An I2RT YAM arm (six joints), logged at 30 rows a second.
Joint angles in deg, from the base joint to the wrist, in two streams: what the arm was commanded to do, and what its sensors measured. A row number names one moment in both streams.
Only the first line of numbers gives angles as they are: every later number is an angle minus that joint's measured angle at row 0.
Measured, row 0:
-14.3, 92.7, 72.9, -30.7, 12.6, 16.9
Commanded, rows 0 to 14:
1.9, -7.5, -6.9, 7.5, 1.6, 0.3
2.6, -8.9, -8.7, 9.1, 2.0, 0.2
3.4, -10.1, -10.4, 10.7, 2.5, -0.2
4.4, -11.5, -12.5, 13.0, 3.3, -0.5
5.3, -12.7, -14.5, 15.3, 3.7, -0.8
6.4, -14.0, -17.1, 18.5, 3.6, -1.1
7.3, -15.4, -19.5, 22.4, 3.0, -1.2
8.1, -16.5, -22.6, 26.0, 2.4, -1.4
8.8, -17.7, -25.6, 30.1, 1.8, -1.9
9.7, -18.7, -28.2, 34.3, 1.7, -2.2
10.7, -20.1, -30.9, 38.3, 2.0, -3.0
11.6, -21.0, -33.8, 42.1, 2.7, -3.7
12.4, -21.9, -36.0, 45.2, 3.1, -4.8
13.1, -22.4, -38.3, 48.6, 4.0, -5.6
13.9, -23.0, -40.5, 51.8, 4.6, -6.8
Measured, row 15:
11.5, -19.4, -34.1, 31.5, 1.9, -2.5
